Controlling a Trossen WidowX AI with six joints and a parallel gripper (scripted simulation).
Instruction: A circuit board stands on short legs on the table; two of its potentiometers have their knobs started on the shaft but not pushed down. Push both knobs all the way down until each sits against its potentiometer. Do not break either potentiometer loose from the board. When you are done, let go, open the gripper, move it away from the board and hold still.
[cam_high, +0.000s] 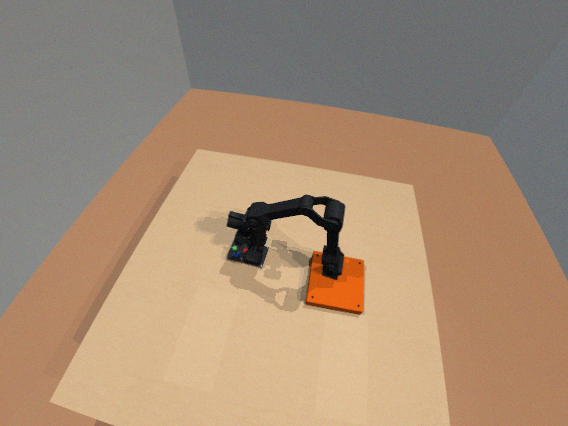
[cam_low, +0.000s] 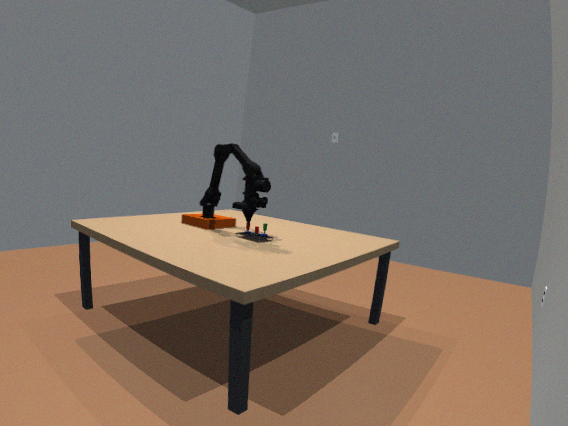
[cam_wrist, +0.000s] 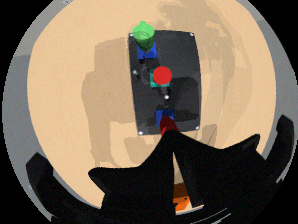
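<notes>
Now: the red knob 2 cm below my gripper tip. Also, from my gripper tip: green knob 9 cm ahead, 2 cm to the left.
</notes>
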